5 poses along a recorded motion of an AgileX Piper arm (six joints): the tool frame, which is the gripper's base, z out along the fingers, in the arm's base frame.
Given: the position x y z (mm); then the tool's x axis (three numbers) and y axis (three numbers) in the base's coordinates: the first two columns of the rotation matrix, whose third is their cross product.
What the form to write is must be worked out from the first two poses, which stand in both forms.
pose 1, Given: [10.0, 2.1, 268.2, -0.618, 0.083, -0.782, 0.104, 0.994, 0.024]
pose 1, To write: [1.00, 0.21, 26.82, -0.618, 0.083, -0.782, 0.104, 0.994, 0.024]
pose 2, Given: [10.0, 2.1, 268.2, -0.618, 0.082, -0.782, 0.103, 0.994, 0.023]
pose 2, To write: [1.00, 0.21, 26.82, -0.618, 0.082, -0.782, 0.103, 0.994, 0.023]
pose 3, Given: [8.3, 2.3, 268.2, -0.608, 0.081, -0.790, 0.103, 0.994, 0.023]
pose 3, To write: [0.83, 0.23, 26.82, -0.608, 0.081, -0.790, 0.103, 0.994, 0.023]
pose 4, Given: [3.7, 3.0, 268.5, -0.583, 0.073, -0.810, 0.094, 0.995, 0.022]
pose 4, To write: [0.37, 0.30, 26.85, -0.583, 0.073, -0.810, 0.094, 0.995, 0.022]
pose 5, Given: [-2.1, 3.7, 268.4, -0.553, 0.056, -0.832, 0.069, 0.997, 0.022]
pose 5, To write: [-0.21, 0.37, 26.84, -0.553, 0.056, -0.832, 0.069, 0.997, 0.022]
